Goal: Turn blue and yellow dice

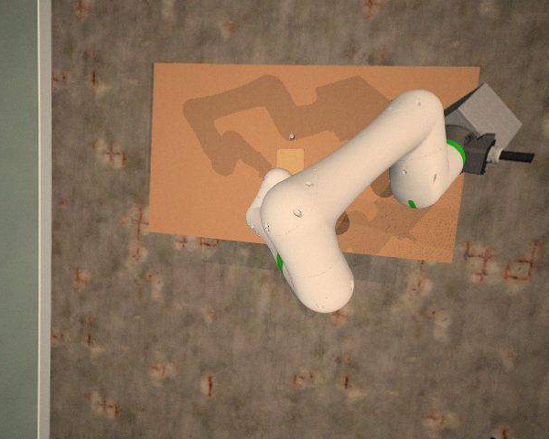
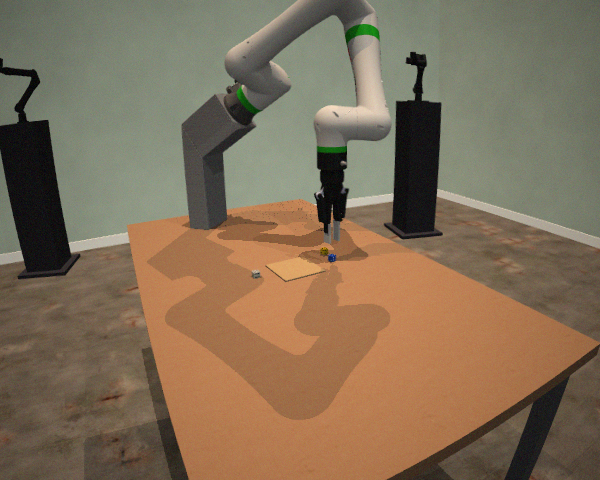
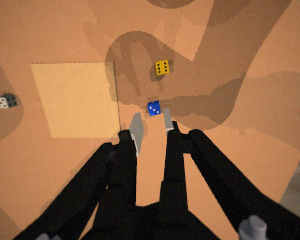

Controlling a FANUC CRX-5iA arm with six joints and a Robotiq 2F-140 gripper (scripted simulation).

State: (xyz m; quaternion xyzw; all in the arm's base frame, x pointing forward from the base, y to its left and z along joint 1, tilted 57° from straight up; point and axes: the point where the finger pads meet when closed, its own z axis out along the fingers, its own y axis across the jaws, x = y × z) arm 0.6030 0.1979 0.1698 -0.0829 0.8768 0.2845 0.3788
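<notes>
Right now my hand is 9 cm above the blue die. From my hand the other things lie so: yellow die 7 cm behind, 1 cm to the right, 9 cm below; white die 7 cm ahead, 26 cm to the right, 9 cm below; tan mat 4 cm ahead, 13 cm to the right, 10 cm below.
</notes>
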